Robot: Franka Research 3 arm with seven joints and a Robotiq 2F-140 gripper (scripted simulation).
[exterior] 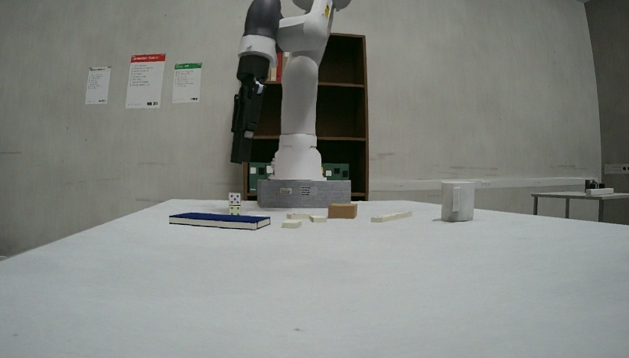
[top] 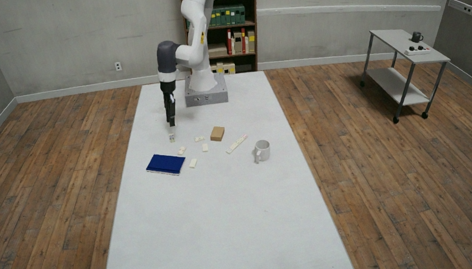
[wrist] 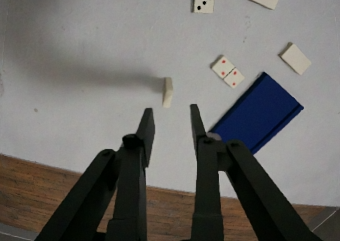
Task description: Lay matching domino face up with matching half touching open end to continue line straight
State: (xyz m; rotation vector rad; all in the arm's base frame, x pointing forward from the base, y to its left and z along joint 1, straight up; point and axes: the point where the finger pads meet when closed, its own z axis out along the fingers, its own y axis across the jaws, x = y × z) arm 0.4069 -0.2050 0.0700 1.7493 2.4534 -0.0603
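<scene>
Now: the domino 20 mm to the right of my hand and 130 mm below it. Also, from my hand: blue book: 180 mm ahead, 50 mm to the right, 150 mm below; white mug: 230 mm ahead, 420 mm to the left, 120 mm below; brown block: 10 mm ahead, 230 mm to the left, 140 mm below.
</scene>
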